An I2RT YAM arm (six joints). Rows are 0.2 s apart.
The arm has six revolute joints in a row. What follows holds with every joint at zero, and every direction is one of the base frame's.
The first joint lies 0.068 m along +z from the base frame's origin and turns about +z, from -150 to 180 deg.
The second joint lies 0.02 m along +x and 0.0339 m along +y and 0.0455 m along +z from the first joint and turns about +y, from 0 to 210 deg.
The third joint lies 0.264 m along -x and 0.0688 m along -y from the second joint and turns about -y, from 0 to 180 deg.
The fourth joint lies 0.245 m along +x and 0.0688 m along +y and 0.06 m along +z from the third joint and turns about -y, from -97 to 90 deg.
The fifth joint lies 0.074 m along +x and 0.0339 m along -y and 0.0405 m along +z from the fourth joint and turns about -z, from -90 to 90 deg.
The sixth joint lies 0.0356 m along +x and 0.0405 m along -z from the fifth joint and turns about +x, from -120 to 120 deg.
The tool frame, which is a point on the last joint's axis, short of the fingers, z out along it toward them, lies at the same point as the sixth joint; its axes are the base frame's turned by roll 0, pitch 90 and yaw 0 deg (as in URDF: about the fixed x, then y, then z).
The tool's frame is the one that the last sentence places.
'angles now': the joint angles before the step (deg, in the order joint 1, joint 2, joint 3, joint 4, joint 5, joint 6). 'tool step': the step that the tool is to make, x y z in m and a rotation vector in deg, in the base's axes. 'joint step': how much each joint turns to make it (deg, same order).
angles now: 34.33 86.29 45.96 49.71 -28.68 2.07
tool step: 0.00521 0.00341 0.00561 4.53 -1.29 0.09
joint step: 0.03 2.23 1.14 6.31 0.57 3.36
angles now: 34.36 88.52 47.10 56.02 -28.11 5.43
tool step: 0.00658 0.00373 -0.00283 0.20 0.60 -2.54
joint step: 0.15 1.70 1.12 0.11 2.73 -0.20
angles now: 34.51 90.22 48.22 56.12 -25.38 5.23
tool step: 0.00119 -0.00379 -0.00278 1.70 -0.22 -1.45
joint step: -0.52 0.51 -0.98 3.08 1.23 1.10
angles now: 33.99 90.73 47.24 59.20 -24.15 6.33
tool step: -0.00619 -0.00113 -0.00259 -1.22 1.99 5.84
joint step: -0.11 -1.14 -1.01 -1.63 -5.72 1.83
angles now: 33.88 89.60 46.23 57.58 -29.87 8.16
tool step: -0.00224 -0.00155 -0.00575 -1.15 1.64 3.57
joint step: -0.35 -0.13 -0.88 -0.71 -3.82 1.02
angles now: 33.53 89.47 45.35 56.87 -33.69 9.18
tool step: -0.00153 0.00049 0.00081 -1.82 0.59 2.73
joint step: -0.04 -0.70 0.46 -3.09 -2.96 -0.73
